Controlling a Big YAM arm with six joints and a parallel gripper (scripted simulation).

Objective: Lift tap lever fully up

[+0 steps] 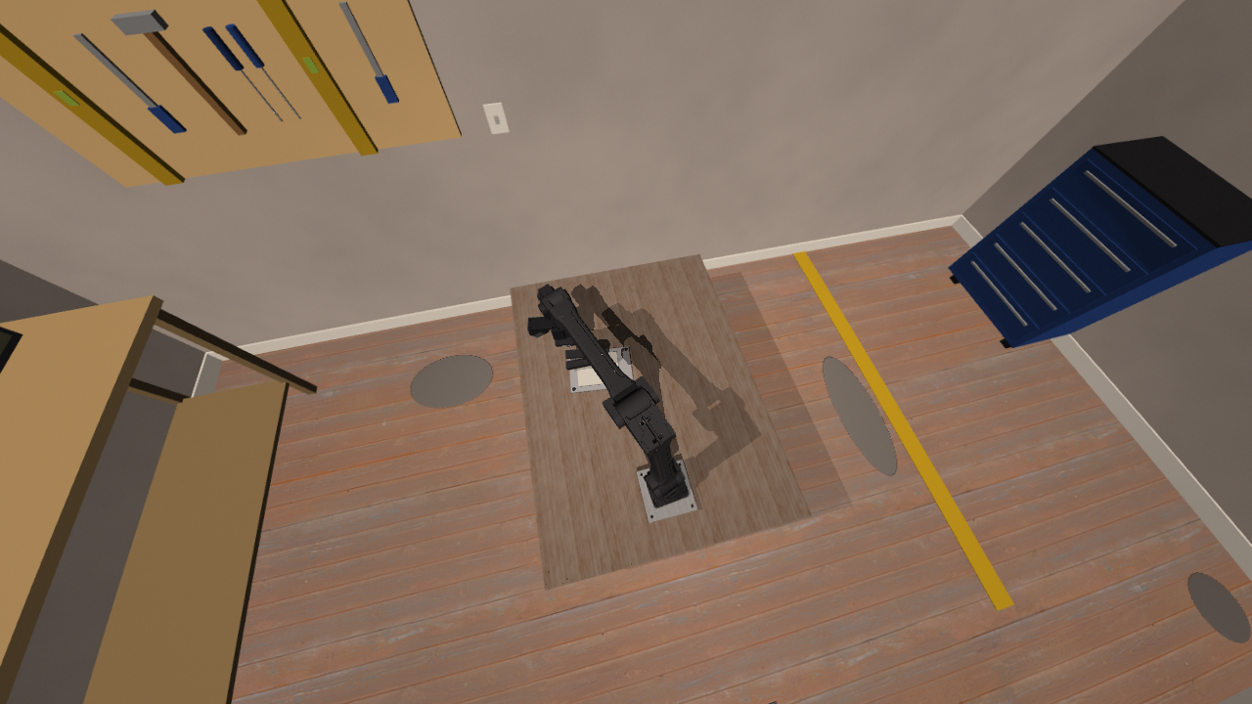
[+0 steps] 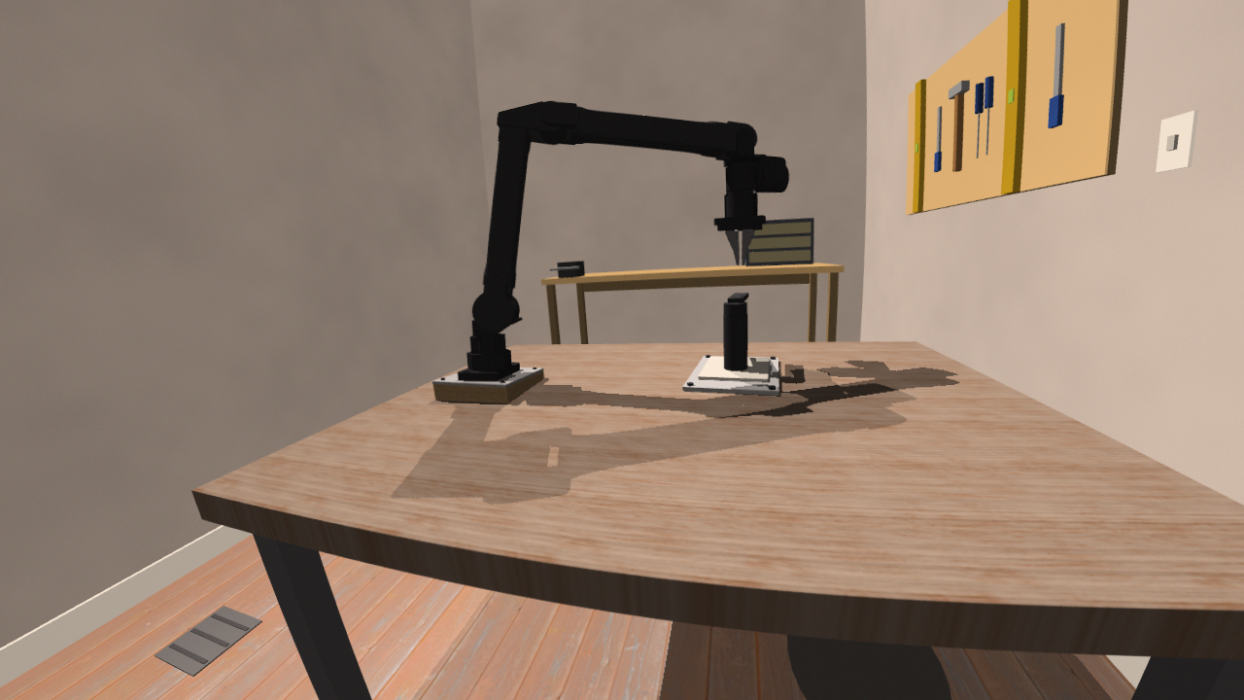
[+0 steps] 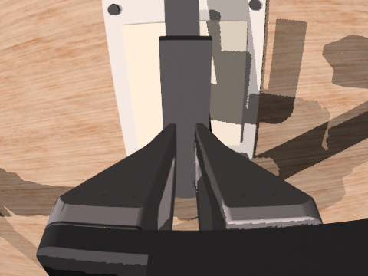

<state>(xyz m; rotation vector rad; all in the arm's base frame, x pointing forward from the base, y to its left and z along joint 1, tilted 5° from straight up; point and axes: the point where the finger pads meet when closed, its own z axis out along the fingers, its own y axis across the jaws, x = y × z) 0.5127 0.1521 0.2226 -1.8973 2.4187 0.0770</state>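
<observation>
My hand is 70 mm above the lever, 30 mm to the left of it and 10 mm past it. The rest, counted from my hand: tap 130 mm below, 60 mm to the right, 20 mm behind.
</observation>
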